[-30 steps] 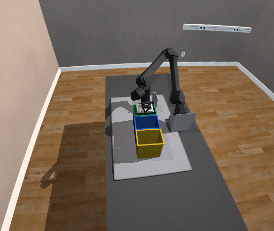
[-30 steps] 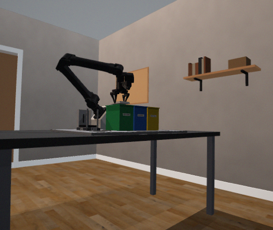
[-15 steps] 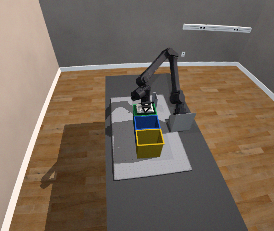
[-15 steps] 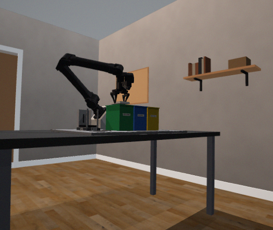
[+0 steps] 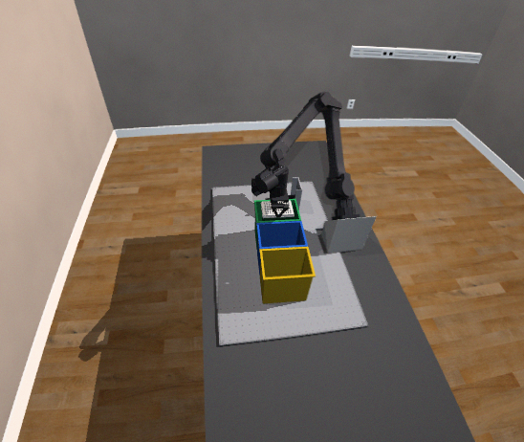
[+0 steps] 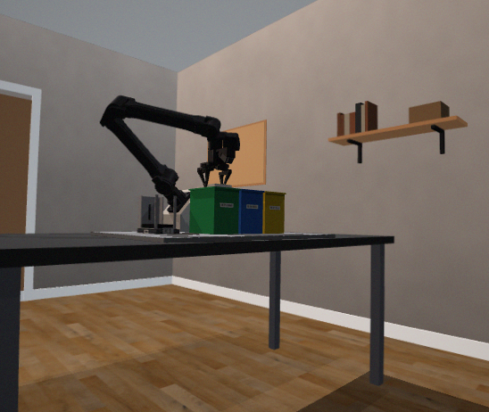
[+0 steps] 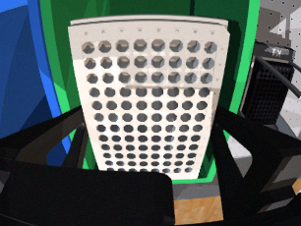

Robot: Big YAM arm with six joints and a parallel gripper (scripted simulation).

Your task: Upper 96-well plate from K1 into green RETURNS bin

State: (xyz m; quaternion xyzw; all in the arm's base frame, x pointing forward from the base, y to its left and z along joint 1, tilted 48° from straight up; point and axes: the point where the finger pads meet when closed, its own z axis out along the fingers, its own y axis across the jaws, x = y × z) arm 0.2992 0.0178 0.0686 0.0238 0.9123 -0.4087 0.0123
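Right now the green bin is 10 cm below my hand. The rest, counted from my hand: dark plate (21 cm to the right, 16 cm below, 9 cm behind); then blue bin (13 cm to the left, 10 cm below, 1 cm ahead); then white 96-well plate (right at my hand).
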